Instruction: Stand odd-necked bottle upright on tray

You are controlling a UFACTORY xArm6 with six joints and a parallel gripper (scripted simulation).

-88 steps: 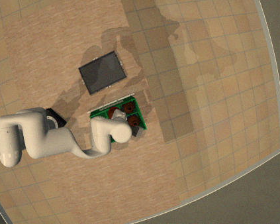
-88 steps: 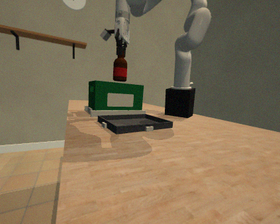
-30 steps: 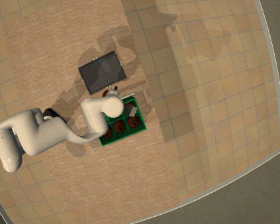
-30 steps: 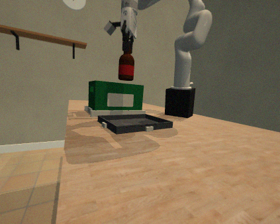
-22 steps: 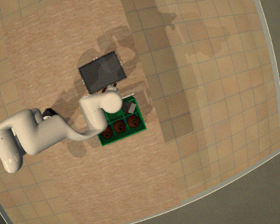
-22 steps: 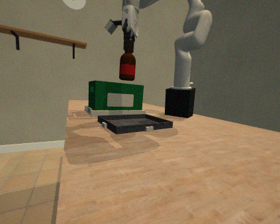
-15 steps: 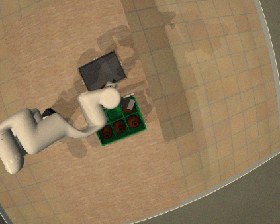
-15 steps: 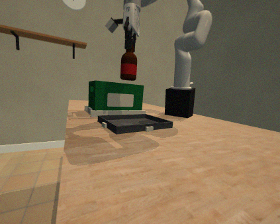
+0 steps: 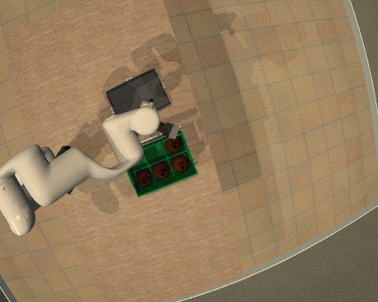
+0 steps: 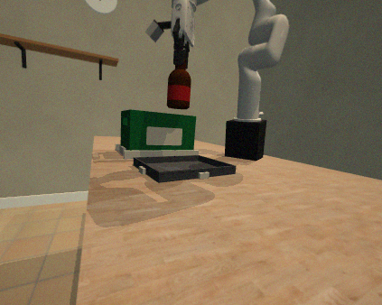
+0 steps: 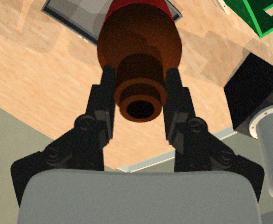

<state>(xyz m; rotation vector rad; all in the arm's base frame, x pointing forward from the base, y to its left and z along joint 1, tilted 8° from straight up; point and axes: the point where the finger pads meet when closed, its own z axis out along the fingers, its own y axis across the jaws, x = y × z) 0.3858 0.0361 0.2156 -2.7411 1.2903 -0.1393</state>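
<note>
Now: hand 70 mm above the brown bottle. Also, from my hand: tray 320 mm below, 80 mm to the left, 10 mm ahead; green crate 250 mm below, 220 mm to the right, 30 mm behind.
</note>
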